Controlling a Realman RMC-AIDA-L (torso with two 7-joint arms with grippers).
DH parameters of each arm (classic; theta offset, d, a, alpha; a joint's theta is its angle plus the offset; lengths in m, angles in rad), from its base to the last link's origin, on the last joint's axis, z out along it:
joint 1: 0 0.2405 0 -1.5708
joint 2: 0 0 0 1.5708
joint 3: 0 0.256 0 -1.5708
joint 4: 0 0 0 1.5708
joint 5: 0 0.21 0 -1.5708
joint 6: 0 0 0 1.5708
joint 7: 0 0.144 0 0
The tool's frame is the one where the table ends.
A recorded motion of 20 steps. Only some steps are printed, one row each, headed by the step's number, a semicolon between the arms.
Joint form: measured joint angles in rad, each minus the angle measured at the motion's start. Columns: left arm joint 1, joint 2, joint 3, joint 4, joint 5, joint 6, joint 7; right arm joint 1, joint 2, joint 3, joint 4, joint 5, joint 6, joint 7.
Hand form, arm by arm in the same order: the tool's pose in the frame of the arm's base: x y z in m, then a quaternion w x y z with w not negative. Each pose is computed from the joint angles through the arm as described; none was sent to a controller.
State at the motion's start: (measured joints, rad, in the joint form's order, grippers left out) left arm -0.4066 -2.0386 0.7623 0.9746 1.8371 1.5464 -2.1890; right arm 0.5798 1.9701 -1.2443 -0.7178 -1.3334 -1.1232 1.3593
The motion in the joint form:
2: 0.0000 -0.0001 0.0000 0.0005 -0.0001 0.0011 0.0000; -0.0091 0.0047 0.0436 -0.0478 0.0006 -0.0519 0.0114
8: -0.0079 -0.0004 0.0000 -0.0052 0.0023 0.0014 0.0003; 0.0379 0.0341 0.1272 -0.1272 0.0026 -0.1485 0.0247
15: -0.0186 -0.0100 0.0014 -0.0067 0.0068 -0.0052 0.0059; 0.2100 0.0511 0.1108 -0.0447 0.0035 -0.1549 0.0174
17: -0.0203 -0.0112 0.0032 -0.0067 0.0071 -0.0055 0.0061; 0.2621 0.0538 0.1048 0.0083 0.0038 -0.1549 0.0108
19: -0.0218 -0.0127 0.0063 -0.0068 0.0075 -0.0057 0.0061; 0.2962 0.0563 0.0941 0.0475 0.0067 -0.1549 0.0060
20: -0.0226 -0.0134 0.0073 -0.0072 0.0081 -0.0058 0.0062; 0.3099 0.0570 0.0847 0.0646 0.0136 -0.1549 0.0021
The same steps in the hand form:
2: -0.2583 0.3374 0.0716 0.13277 -0.81391 -0.47774 -0.30279; 0.1850 0.4031 0.0312 0.24370 -0.90688 0.12807 0.31901
8: -0.2566 0.3390 0.0703 0.12994 -0.81500 -0.47686 -0.30247; 0.1422 0.4050 0.0476 0.22326 -0.89729 0.07096 0.37416
15: -0.2525 0.3415 0.0662 0.12795 -0.81731 -0.47296 -0.30322; 0.0842 0.4197 0.0259 0.16896 -0.90545 0.03028 0.38820
17: -0.2516 0.3418 0.0654 0.12685 -0.81800 -0.47223 -0.30296; 0.0726 0.4229 0.0159 0.15160 -0.90897 0.02898 0.38724
19: -0.2506 0.3420 0.0642 0.12516 -0.81885 -0.47162 -0.30232; 0.0653 0.4237 0.0074 0.13750 -0.91211 0.02945 0.38507
20: -0.2502 0.3421 0.0637 0.12444 -0.81916 -0.47148 -0.30198; 0.0621 0.4236 0.0036 0.13083 -0.91326 0.02921 0.38470

